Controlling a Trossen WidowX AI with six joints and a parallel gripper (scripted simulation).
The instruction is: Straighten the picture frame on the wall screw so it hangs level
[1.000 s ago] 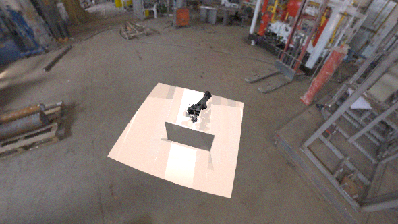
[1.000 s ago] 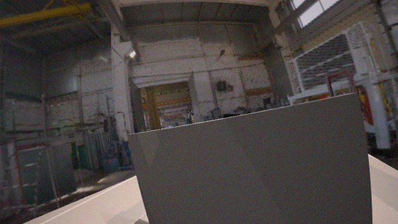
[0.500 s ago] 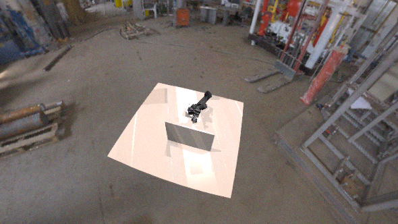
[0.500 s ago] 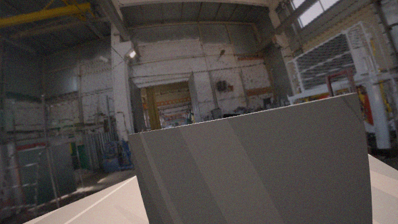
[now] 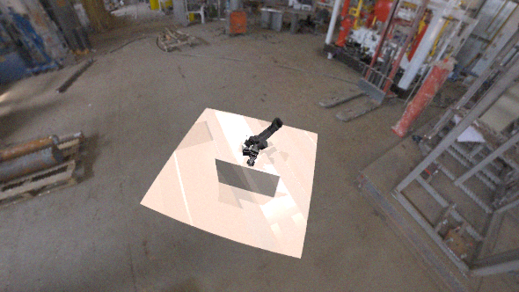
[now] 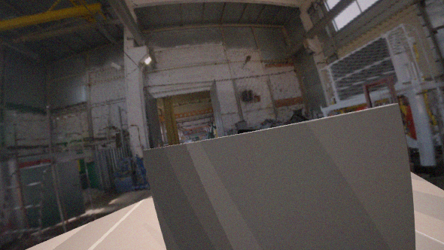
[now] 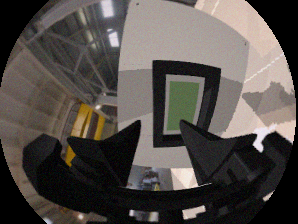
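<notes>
My gripper tip is now 6 cm short of the picture frame and 5 cm above it. Round my gripper tip: wall panel 7 cm ahead, 7 cm below.
</notes>
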